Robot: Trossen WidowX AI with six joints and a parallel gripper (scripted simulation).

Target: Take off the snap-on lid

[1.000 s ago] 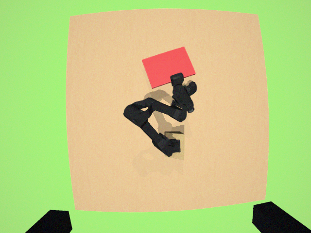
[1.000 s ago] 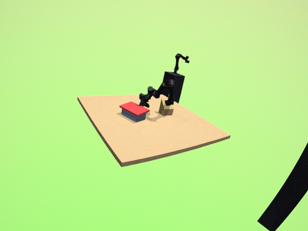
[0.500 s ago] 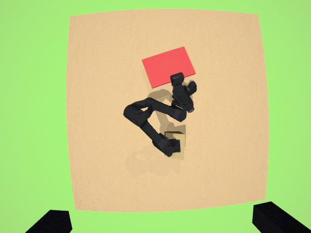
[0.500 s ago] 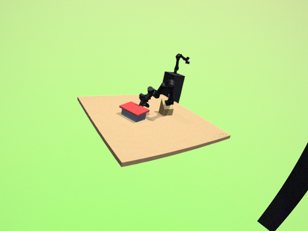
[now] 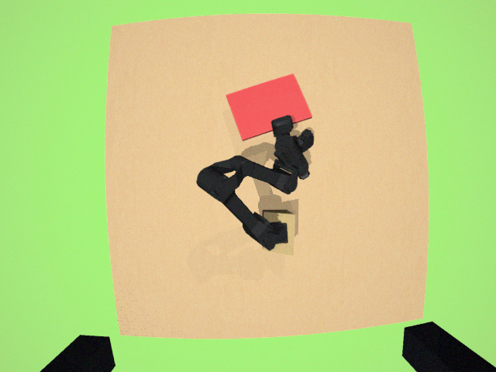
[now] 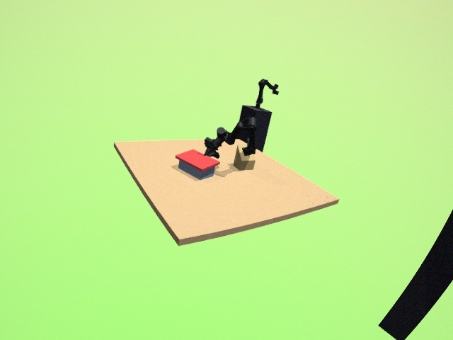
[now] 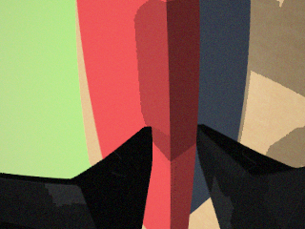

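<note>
The lid is 7 cm ahead of my gripper tip and 2 cm to the left of it. Also, from my gripper tip: storage box: 7 cm ahead, 5 cm below, 2 cm to the left.
</note>
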